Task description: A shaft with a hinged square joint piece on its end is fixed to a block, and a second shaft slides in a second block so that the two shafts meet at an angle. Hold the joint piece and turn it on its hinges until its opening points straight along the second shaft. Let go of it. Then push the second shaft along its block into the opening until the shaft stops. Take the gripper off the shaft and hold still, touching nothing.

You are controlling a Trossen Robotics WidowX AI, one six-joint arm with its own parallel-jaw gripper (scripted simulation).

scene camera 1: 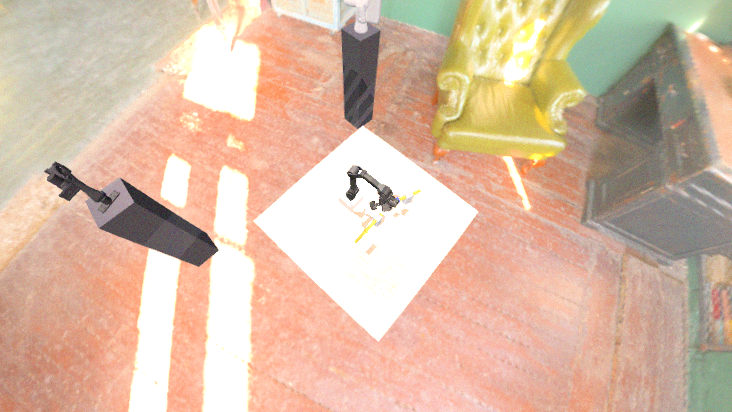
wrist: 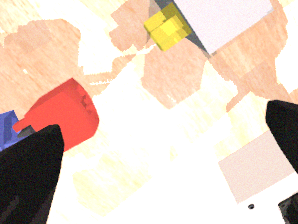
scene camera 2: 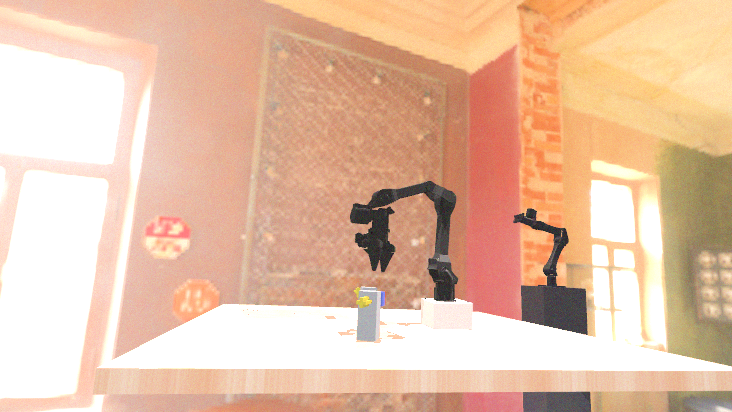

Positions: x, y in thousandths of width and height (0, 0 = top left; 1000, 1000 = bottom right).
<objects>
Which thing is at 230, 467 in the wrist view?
A red joint piece.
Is my gripper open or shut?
Open.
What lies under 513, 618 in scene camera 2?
My gripper.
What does my gripper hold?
Nothing.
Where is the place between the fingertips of my gripper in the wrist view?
At 562, 547
</objects>
